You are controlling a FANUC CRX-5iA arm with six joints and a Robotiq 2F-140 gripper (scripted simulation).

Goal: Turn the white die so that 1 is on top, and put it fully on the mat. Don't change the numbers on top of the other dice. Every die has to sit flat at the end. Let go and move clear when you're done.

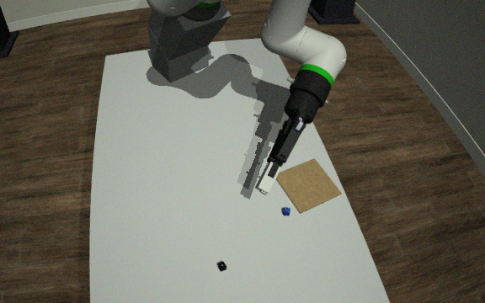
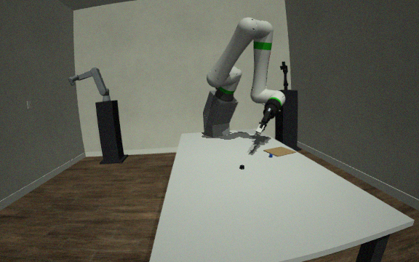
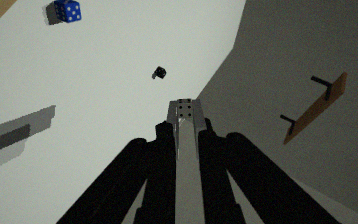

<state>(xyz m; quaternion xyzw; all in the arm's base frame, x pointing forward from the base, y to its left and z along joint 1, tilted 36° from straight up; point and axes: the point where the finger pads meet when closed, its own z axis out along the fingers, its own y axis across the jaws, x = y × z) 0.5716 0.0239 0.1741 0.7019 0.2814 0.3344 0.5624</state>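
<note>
Right now my hand is 50 mm past the brown mat, 150 mm to the right of it and 140 mm above it. Round my hand: white die (20 mm ahead, 10 mm to the right, 10 mm below); then blue die (20 mm ahead, 60 mm to the left, 140 mm below); then black die (130 mm ahead, 140 mm to the right, 140 mm below).
</note>
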